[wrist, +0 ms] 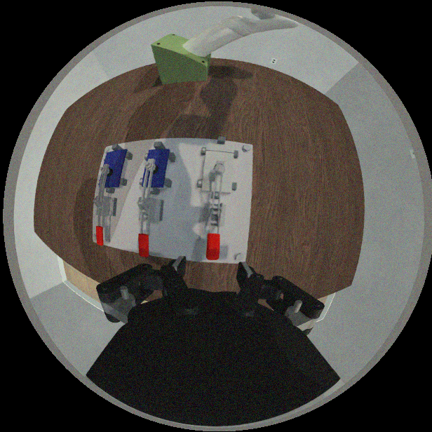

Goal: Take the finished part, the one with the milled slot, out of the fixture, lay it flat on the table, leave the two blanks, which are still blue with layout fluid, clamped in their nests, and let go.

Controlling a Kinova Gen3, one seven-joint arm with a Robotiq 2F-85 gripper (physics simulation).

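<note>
The fixture plate lies on the table with three nests. The pale, unpainted part sits in the right nest between small grey posts; its slot is hard to make out. A clamp arm with a round tip reaches over it, and I cannot tell if the tip touches. That clamp's red handle points toward my gripper. Two blue blanks sit in the left and middle nests under their clamp arms. My gripper is open and empty, its fingertips apart just short of the right clamp's red handle in the view.
The left and middle clamps have red handles at the plate's near side. A green block with a pale arm-like shape on it stands at the table's far edge. Brown wooden table extends right of the plate.
</note>
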